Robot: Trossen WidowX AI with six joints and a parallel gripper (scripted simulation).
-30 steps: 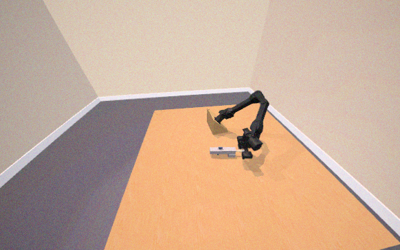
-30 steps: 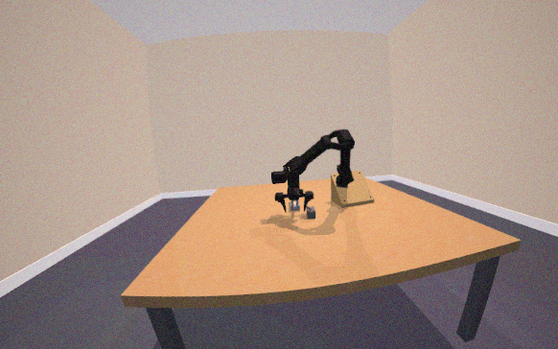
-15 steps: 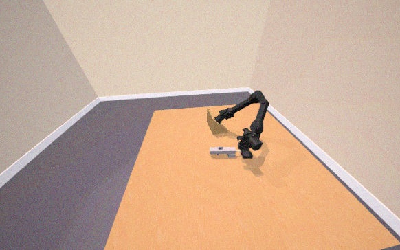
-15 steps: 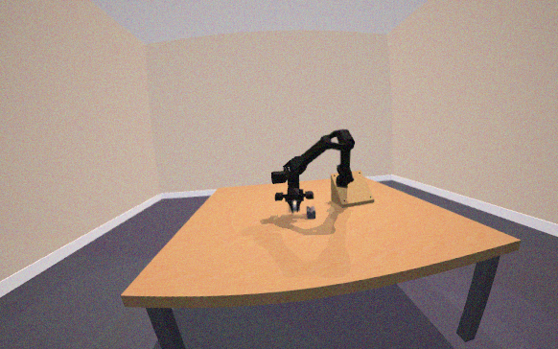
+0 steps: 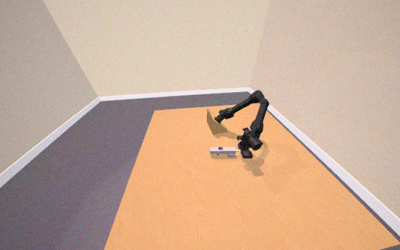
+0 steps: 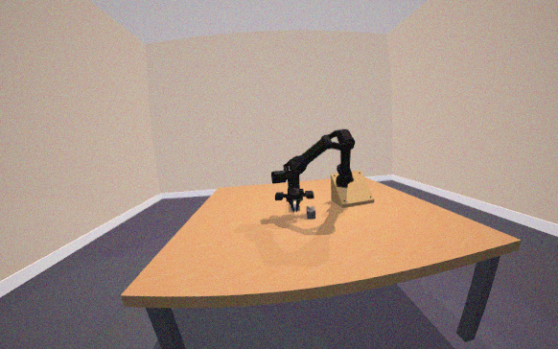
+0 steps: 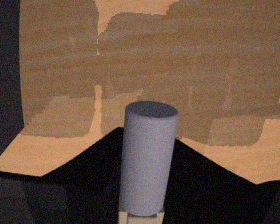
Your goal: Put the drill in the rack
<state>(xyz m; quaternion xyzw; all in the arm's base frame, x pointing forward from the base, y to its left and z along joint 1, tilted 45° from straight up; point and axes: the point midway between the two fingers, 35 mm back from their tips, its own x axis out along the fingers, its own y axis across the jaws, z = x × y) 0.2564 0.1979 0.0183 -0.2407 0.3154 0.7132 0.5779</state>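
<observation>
Right now my gripper tip is 4 cm to the left of the drill and 3 cm below it. Round my gripper tip: blue key (16 cm to the right, 4 cm above); grey holder block (14 cm to the right, 2 cm above); dark grey rack (8 cm behind, 3 cm to the left).
</observation>
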